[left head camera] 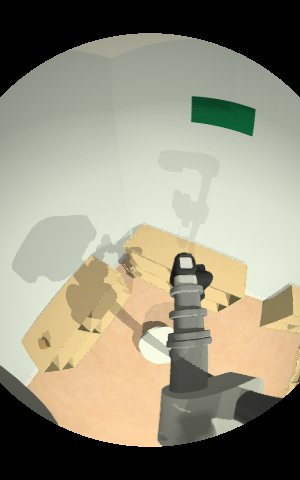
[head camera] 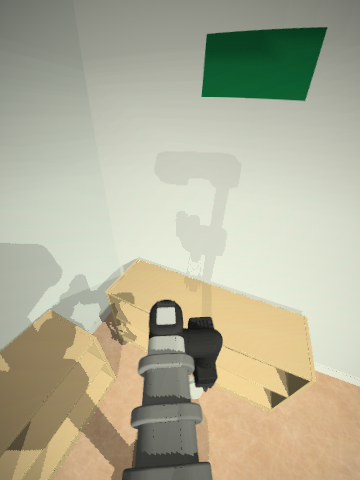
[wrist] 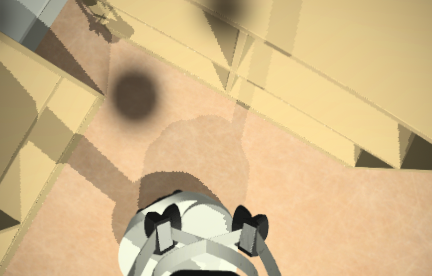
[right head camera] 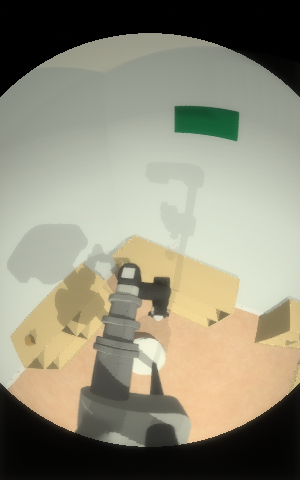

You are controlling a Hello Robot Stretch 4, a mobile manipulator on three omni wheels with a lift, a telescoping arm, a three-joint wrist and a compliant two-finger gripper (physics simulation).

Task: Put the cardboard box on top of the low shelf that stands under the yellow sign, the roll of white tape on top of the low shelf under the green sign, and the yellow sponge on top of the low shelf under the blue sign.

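Frame: origin at the robot's base, x ahead, y left, z up, level; metres.
Where they show: gripper, fingertip midpoint: [head camera: 194,387] [wrist: 206,220] [right head camera: 157,315]; robot's base at its link origin: [left head camera: 159,343] [right head camera: 144,354].
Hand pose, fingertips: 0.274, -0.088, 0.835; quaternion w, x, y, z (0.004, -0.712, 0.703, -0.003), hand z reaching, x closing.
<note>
Things, the pixels of their centre, and the offset from my fingertips, as dx, dy, dz. "pt": a spot on its surface instead.
- white tape at the middle of its body: [wrist: 206,229] [head camera: 194,388] -0.005, +0.000, +0.013
- green sign at the middle of its body: [head camera: 255,66] [right head camera: 205,119] [left head camera: 222,112] +0.690, -0.248, +0.887
- cardboard box at the middle of its body: [left head camera: 43,344] [right head camera: 29,340] -0.470, +0.998, -0.228
- third low shelf at a spot on its surface: [right head camera: 278,325] [left head camera: 282,309] pt -0.198, -1.316, -0.426
My gripper [head camera: 199,387] [right head camera: 158,316] [wrist: 206,220] points down over the floor and is shut on the roll of white tape [wrist: 205,220], which shows as a small white patch under the black wrist in the head view. It hangs in front of the low shelf [head camera: 240,309] [left head camera: 214,264] [right head camera: 200,271] [wrist: 351,53] under the green sign [head camera: 263,64] [left head camera: 223,115] [right head camera: 206,122]. The top of that shelf is bare. The cardboard box [left head camera: 43,343] [right head camera: 30,338] lies on top of the left shelf [head camera: 39,351] [left head camera: 71,318] [right head camera: 46,321] [wrist: 20,81]. No yellow sponge is in view.
The two shelves meet at the room corner, with a narrow gap of floor between them. A third low shelf [left head camera: 282,307] [right head camera: 278,325] stands at the right along the wall. A white round disc [left head camera: 151,348] [right head camera: 148,355] lies on the floor below my arm.
</note>
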